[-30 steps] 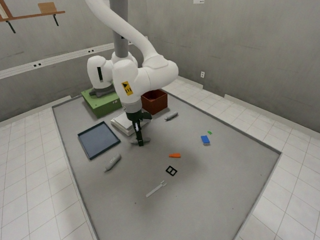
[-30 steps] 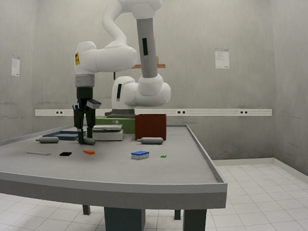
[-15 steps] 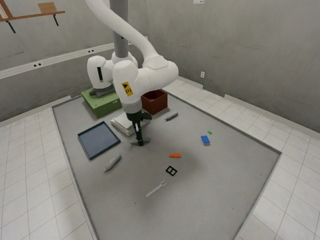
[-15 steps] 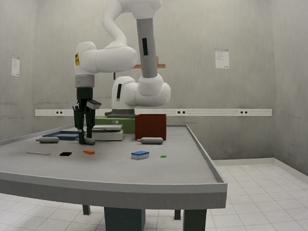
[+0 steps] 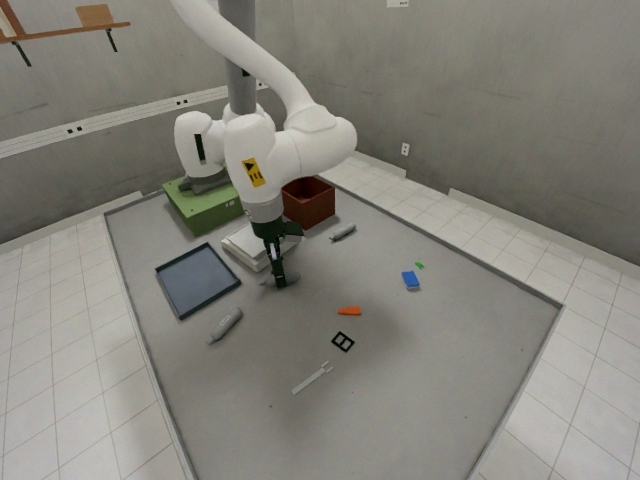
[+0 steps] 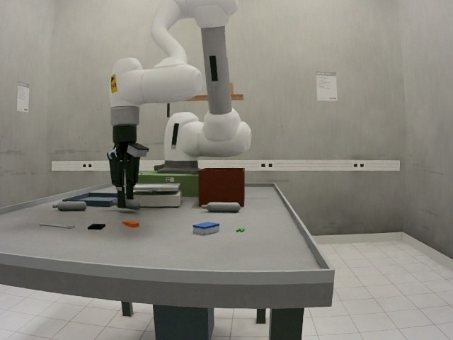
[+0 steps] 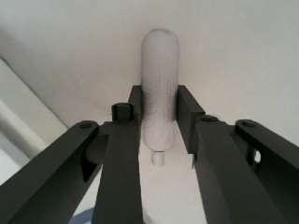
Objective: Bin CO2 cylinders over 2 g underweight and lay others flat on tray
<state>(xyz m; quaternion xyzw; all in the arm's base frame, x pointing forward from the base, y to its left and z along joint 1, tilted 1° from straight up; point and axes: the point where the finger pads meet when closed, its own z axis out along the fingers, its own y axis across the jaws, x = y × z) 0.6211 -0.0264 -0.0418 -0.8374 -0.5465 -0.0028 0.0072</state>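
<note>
Now: hand 180 mm past the scale plate, 40 mm to the right of it and 10 mm below it. From my hand the other things lie so: orange piece 190 mm ahead, 90 mm to the left, 40 mm below; grey CO2 cylinder 30 mm below, 20 mm to the right, 10 mm behind; white scale 190 mm behind, 40 mm to the left, 10 mm below.
</note>
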